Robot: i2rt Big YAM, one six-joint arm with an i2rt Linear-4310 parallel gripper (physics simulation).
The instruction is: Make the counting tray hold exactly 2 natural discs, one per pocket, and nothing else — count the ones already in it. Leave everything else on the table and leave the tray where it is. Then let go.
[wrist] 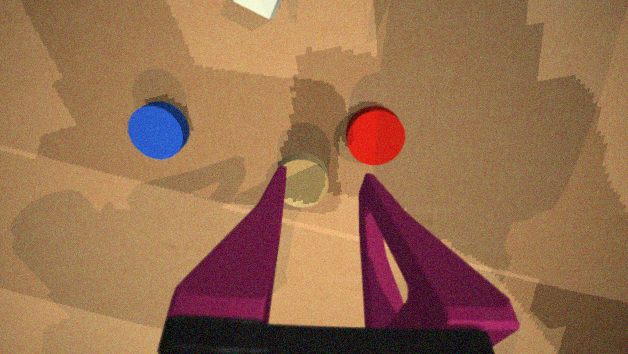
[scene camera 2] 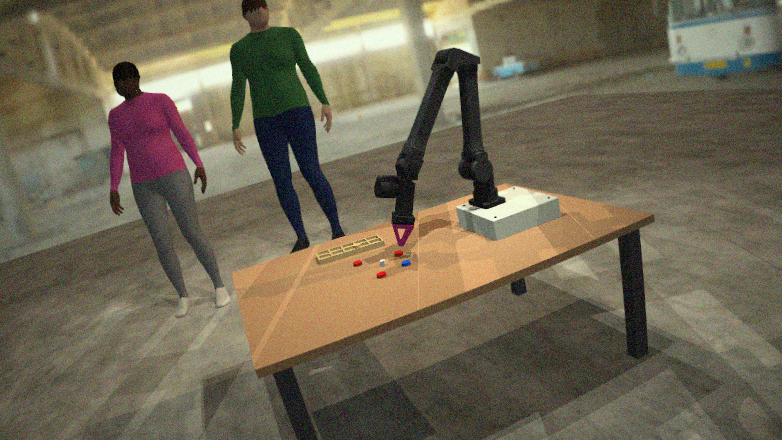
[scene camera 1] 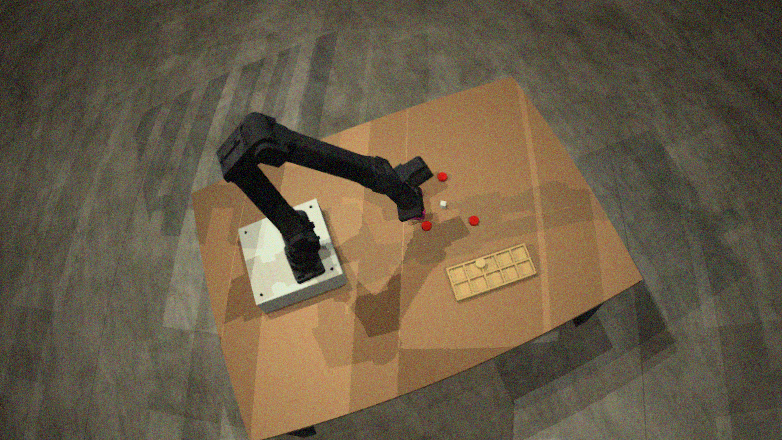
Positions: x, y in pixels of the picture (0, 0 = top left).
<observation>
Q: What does the blue disc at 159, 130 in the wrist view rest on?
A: The table.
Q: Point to a counting tray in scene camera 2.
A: At 332, 254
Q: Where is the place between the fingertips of the gripper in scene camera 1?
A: At 420, 213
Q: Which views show the counting tray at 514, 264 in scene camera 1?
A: Scene camera 2 and scene camera 1 only.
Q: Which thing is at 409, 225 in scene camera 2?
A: The gripper.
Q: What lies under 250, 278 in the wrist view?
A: The gripper.
</observation>
